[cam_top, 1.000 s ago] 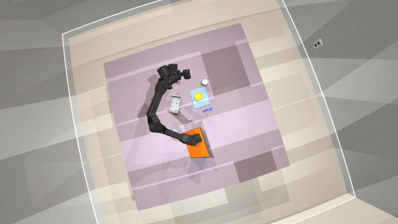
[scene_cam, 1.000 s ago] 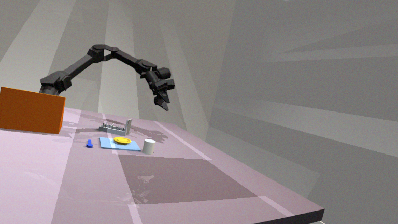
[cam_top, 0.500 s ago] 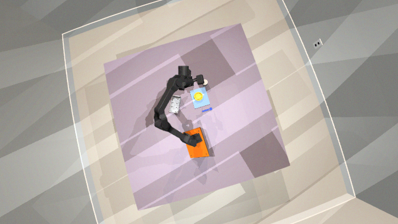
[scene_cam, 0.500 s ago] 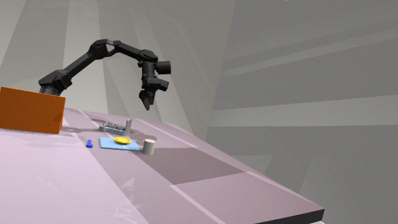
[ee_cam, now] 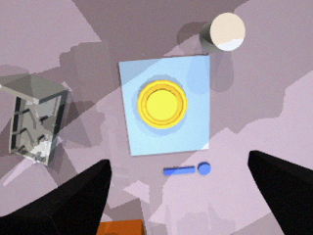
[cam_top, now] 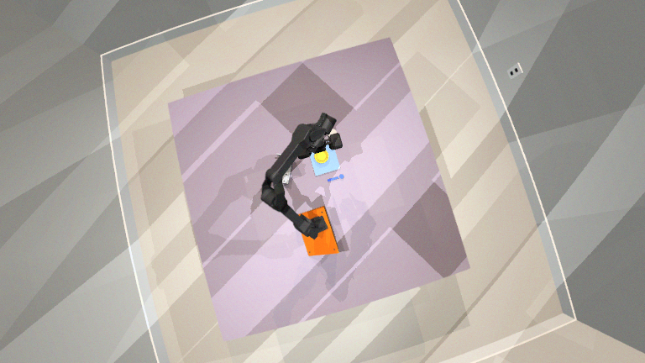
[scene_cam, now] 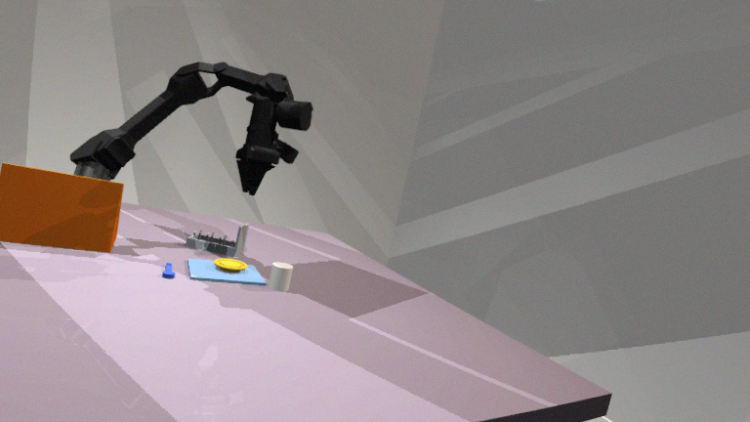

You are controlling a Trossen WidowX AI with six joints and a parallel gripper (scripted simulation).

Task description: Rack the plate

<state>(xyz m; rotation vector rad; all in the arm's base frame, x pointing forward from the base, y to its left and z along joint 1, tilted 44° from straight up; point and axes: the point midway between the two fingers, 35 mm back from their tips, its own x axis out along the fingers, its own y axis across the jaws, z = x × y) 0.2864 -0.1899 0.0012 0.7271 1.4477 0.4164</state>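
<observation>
Now: the yellow plate 1 cm behind my gripper tip and 16 cm below it. Round my gripper tip: blue peg: 14 cm behind, 2 cm to the right, 18 cm below; then cream cylinder: 7 cm ahead, 9 cm to the right, 16 cm below; then light blue flat sheet: 2 cm behind, 1 cm to the right, 18 cm below.
</observation>
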